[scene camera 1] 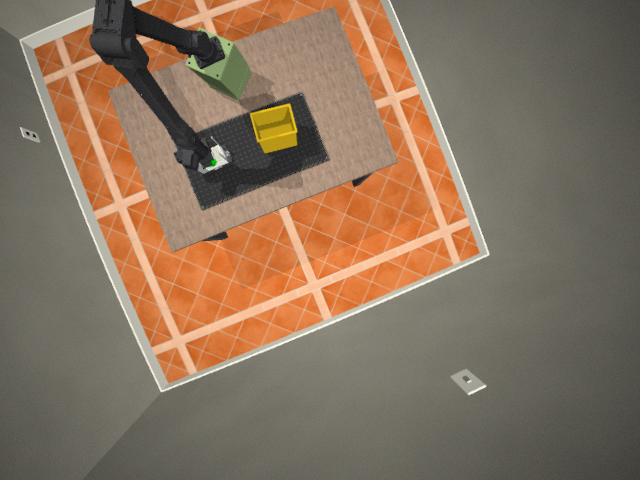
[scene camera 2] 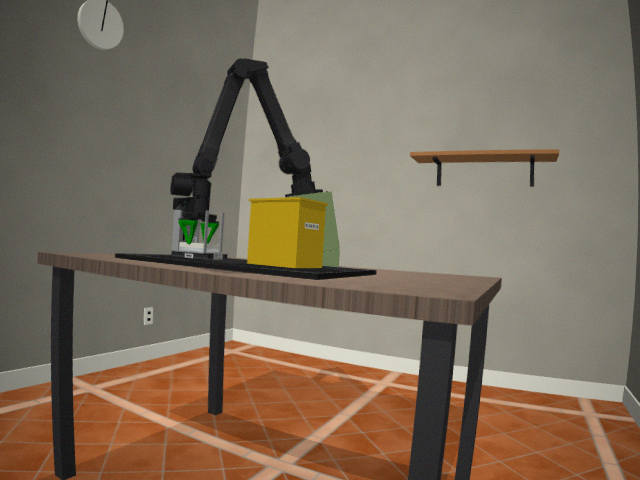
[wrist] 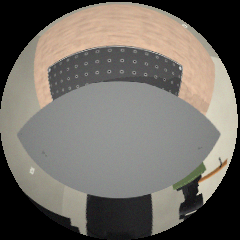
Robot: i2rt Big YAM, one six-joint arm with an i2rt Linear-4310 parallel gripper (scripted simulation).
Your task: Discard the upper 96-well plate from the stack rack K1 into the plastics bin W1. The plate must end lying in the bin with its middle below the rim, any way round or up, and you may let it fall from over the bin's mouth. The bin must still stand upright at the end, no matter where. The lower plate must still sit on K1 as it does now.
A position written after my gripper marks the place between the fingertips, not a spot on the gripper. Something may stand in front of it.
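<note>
My gripper (scene camera 2: 197,244) is visible, and so is a yellow plastics bin W1 (scene camera 2: 285,232). Scene camera 1 also shows the yellow plastics bin W1 (scene camera 1: 274,121).
</note>
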